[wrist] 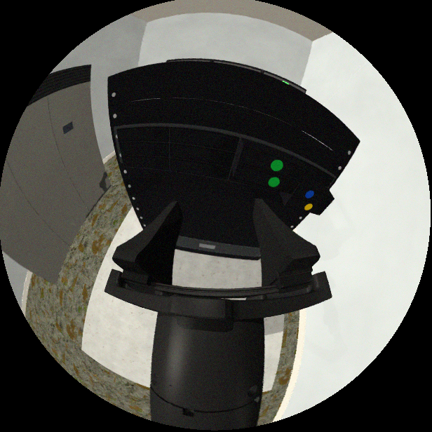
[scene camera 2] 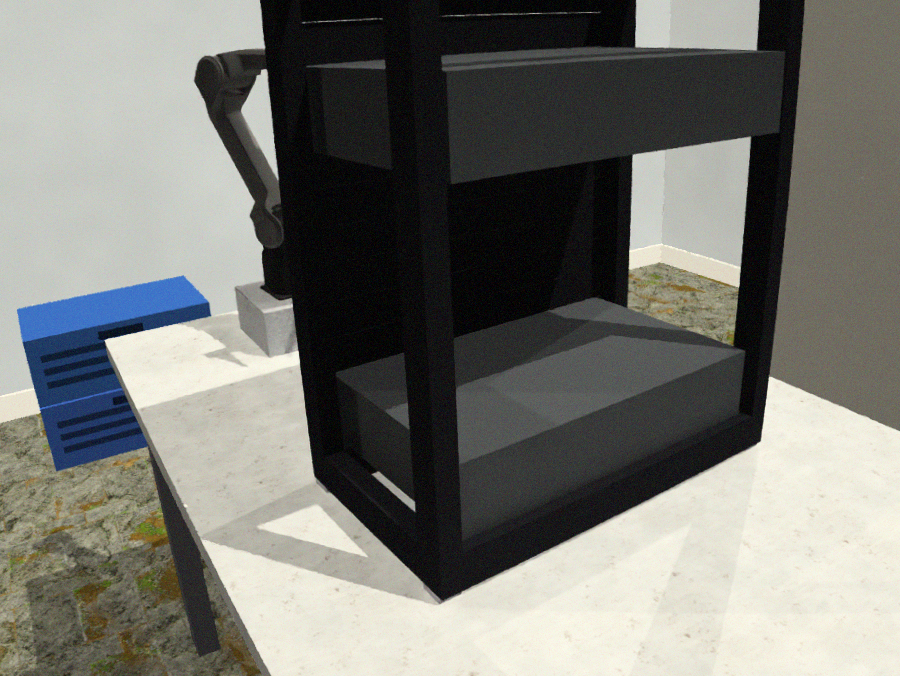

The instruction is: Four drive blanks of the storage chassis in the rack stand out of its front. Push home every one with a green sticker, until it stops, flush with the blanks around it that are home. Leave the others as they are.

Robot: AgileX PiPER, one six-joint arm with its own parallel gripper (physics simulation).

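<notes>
The black rack (scene camera 2: 430,305) (wrist: 150,82) stands on the table, its back towards scene camera 2. The dark storage chassis (wrist: 205,155) shows its front in the wrist view. Two round green stickers, an upper one (wrist: 276,165) and a lower one (wrist: 273,182), lie one above the other on dark blanks right of centre. A blue sticker (wrist: 309,194) and a yellow sticker (wrist: 308,206) are further right, on blanks jutting past the rack's side. How far the green-stickered blanks stand out is hard to tell. My gripper (wrist: 216,207) is open and empty, before the rack; the rack hides it from scene camera 2.
The arm (scene camera 2: 243,145) rises from a grey block (scene camera 2: 261,312) on the pale table (scene camera 2: 240,422), behind the rack in scene camera 2. Blue drawer cabinets (scene camera 2: 87,363) stand beyond the table. A grey cabinet (wrist: 45,175) stands at the left of the wrist view.
</notes>
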